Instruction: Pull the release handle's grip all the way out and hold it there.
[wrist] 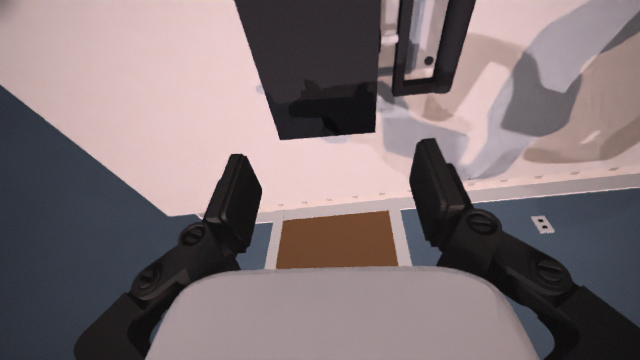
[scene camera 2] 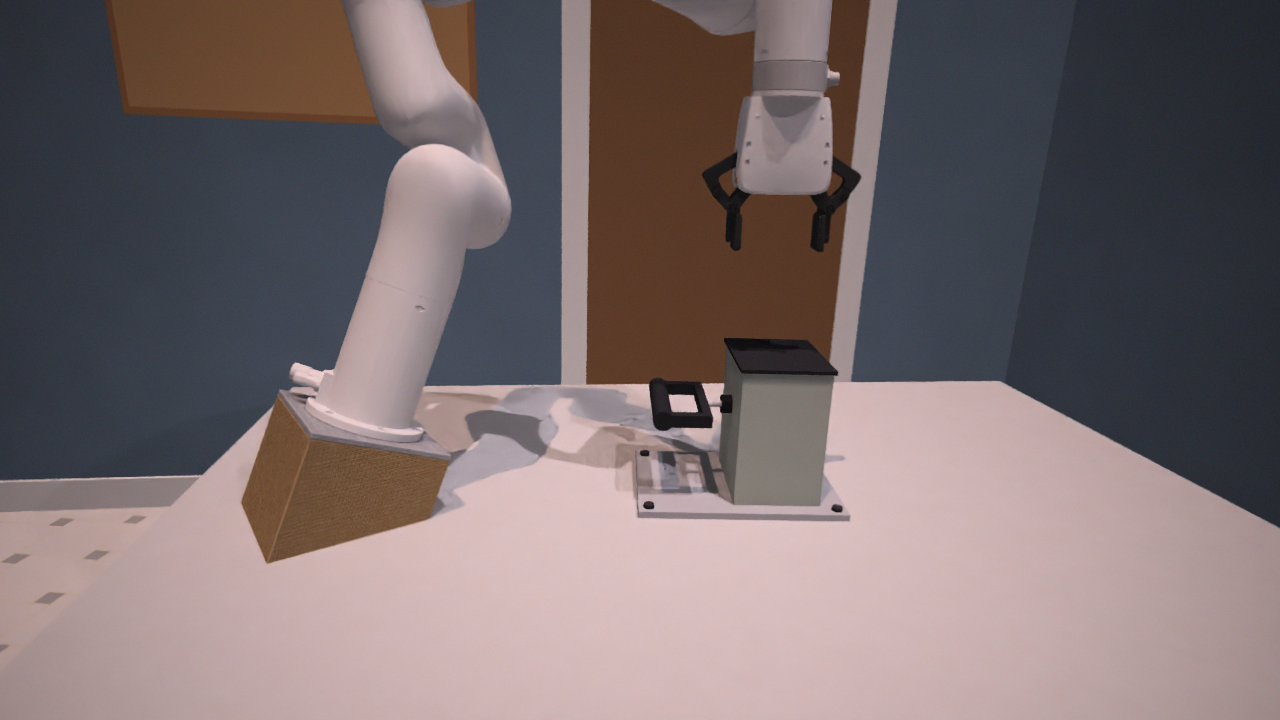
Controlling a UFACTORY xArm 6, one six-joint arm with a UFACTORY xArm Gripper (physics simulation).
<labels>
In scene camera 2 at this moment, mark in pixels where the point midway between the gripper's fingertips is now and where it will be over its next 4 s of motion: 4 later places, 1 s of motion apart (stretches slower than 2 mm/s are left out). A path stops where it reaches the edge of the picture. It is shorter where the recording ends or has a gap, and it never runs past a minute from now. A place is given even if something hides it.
The gripper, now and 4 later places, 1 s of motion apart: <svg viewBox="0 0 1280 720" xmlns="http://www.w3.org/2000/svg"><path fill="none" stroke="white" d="M775 249L663 277L660 373L658 401L657 394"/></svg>
</labels>
